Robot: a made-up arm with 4 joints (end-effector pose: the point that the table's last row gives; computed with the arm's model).
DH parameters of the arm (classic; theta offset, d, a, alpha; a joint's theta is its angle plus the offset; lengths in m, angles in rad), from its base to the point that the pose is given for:
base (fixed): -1.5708 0.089 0 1.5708
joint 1: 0 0.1 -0.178 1.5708
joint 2: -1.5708 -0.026 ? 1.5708
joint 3: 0 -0.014 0.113 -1.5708
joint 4: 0.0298 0 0.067 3.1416
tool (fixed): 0.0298 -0.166 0 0
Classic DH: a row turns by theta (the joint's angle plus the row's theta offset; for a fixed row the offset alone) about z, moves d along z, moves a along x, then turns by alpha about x.
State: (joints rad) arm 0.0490 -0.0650 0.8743 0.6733
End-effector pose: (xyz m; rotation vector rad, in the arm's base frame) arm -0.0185 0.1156 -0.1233 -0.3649 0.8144 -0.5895
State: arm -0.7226 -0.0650 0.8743 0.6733
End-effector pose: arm -0.0185 0.2309 0.0174 0.3411 0.9756 -0.2395
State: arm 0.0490 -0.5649 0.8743 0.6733
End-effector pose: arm -0.0035 0.1610 -0.1255 -0.5544 0.7112 -0.1191
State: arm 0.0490 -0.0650 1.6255 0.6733
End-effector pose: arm -0.1708 0.1095 -0.0453 -0.6318 1.5271 -0.5054
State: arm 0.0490 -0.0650 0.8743 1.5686
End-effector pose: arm -0.0509 0.0918 -0.0815 -0.7365 0.6228 -1.4191
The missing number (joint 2, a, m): 0.1
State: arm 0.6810 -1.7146 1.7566 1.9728
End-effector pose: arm -0.0146 0.0691 -0.0015 -2.3581 -0.5778 -0.0212
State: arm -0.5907 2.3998 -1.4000 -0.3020
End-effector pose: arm -0.3139 -0.1157 0.2194 -1.1621 0.1387 -1.5998
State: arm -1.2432 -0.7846 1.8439 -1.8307
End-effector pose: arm -0.1972 0.0714 0.2267 -1.2242 -0.6529 -2.5844
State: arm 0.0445 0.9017 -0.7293 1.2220
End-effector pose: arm 0.0317 -0.1140 0.0856 0.1152 -0.9125 -1.9916
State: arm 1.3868 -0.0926 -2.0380 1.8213
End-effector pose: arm 0.1120 0.2037 0.0059 0.7063 -1.4045 0.0152
